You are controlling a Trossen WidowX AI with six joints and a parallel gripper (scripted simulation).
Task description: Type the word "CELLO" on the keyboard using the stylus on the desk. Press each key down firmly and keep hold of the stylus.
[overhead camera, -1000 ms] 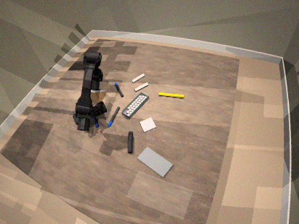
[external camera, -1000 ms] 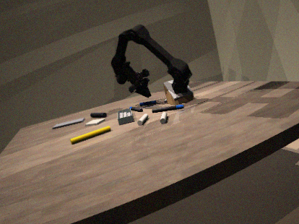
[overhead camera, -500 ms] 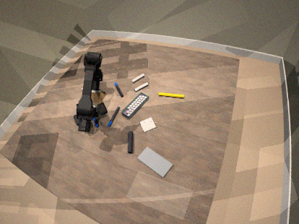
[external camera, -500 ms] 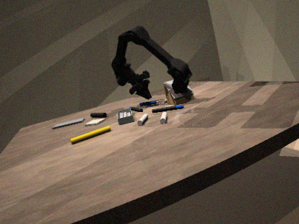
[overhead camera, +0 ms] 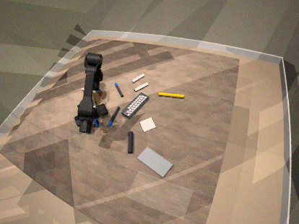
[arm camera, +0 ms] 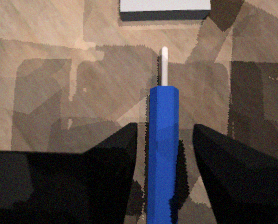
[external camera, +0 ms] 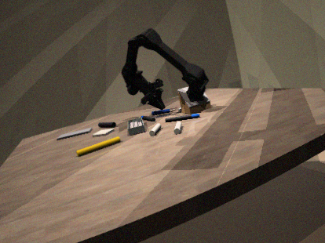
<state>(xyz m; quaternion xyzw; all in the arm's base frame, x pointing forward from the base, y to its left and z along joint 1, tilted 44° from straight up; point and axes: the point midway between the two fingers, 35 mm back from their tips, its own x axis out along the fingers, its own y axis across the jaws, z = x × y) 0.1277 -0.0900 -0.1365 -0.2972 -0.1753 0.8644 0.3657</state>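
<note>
My gripper tip is 10 mm to the right of the stylus, 10 mm past it and 10 mm above it. From my gripper tip the other things lie so: grey plate: 450 mm ahead, 50 mm to the right, 20 mm below; then dark cylinder: 290 mm ahead, 20 mm to the right, 10 mm below; then white card: 310 mm ahead, 110 mm to the left, 20 mm below.
</note>
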